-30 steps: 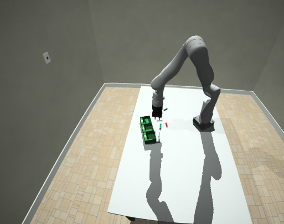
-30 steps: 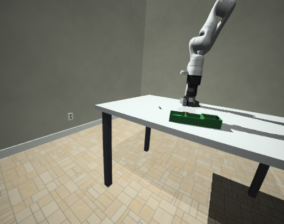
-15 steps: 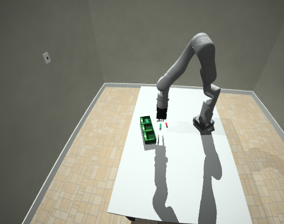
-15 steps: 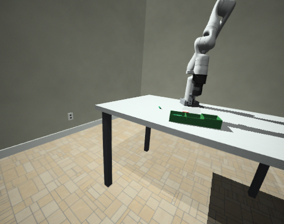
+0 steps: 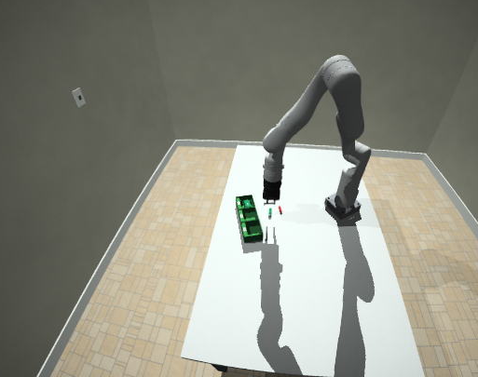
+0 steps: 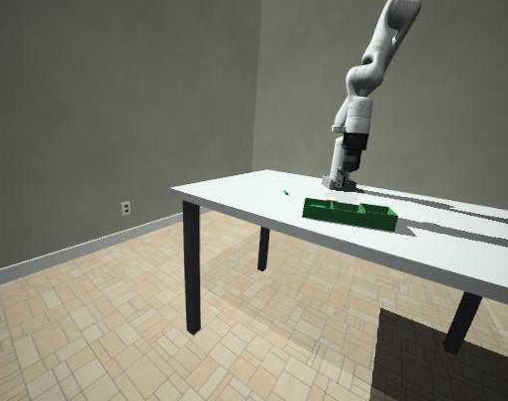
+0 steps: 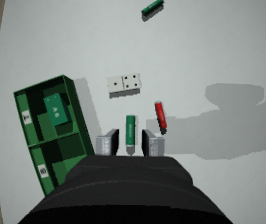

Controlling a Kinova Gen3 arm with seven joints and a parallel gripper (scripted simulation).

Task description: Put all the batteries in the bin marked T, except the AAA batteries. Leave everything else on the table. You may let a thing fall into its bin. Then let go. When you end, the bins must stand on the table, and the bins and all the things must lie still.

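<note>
The red battery is 50 mm behind my hand, 20 mm to the right of it and 90 mm below it. The rest, counted from my hand: green block-shaped battery 110 mm ahead, 60 mm to the right, 80 mm below; then green bin tray 110 mm ahead, 30 mm to the left, 70 mm below; then white domino 80 mm to the right, 90 mm below.
</note>
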